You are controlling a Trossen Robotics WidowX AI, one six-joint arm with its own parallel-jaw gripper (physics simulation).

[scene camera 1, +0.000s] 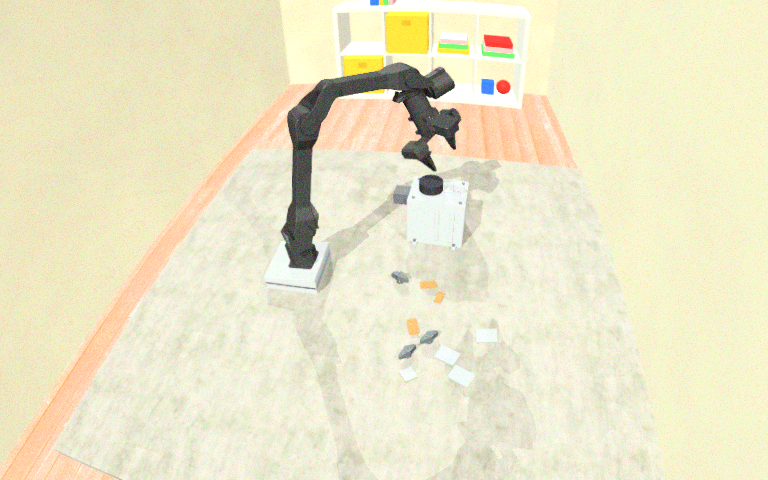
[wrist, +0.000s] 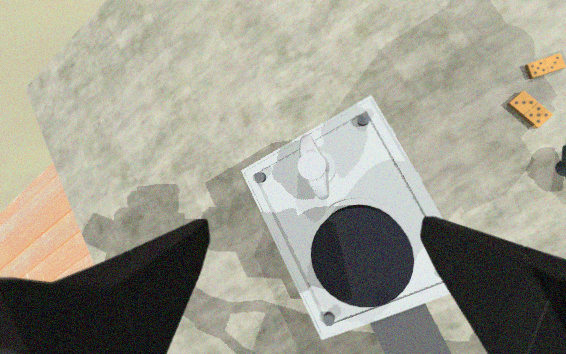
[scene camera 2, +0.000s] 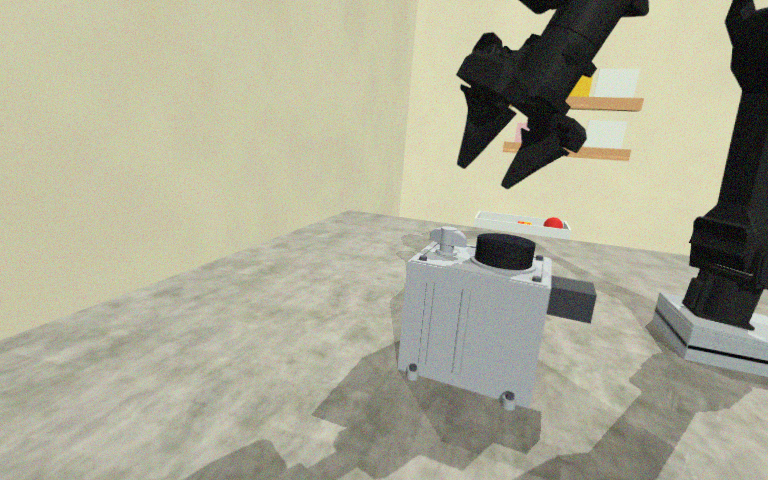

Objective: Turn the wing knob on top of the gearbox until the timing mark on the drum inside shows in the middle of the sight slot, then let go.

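Frame: origin at the arm's base, x left, y down, z back, level; millimetres.
Where they show: gripper, fingertip midpoint: (scene camera 1: 445,160) (wrist: 314,228) (scene camera 2: 483,178); arm's base, link origin: (scene camera 1: 303,259) (scene camera 2: 715,315).
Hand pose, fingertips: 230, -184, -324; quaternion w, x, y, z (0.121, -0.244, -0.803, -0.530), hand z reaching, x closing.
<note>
Things, the pixels of their top centre, and the offset from my fingertips, as dx, dy, dz. "spot": a spot on its surface instead.
- pale gearbox, top centre: (wrist: 360,261) (scene camera 2: 507,233) (scene camera 1: 431,178) -1, +60, +35
- wide black round cap, surface spot: (wrist: 362,255) (scene camera 1: 431,181) spot: -3, +68, +34
- dark grey block, surface spot: (wrist: 412,330) (scene camera 2: 569,282) (scene camera 1: 403,191) spot: -4, +106, +107
The pale gearbox (scene camera 1: 436,223) (scene camera 2: 470,333) (wrist: 395,185) stands upright on the mat. Its light wing knob (scene camera 2: 448,240) (wrist: 312,166) is on top near one end, beside a wide black round cap (scene camera 1: 431,185) (scene camera 2: 505,251) (wrist: 362,255). In the wrist view the wing lies lengthwise up the picture, its upper end tilted a little left. The knob is hard to make out in scene camera 1. My gripper (scene camera 1: 445,158) (scene camera 2: 484,177) (wrist: 314,228) is open and empty, above the gearbox and apart from the knob. I cannot make out the sight slot, drum or timing mark in these views.
A dark grey block (scene camera 1: 401,194) (scene camera 2: 572,298) (wrist: 412,330) juts from the gearbox's side. Orange dominoes (scene camera 1: 428,284) (wrist: 531,109), dark grey pieces (scene camera 1: 399,277) and white squares (scene camera 1: 446,354) lie on the mat. A white tray with a red ball (scene camera 2: 553,223) is beyond the gearbox.
</note>
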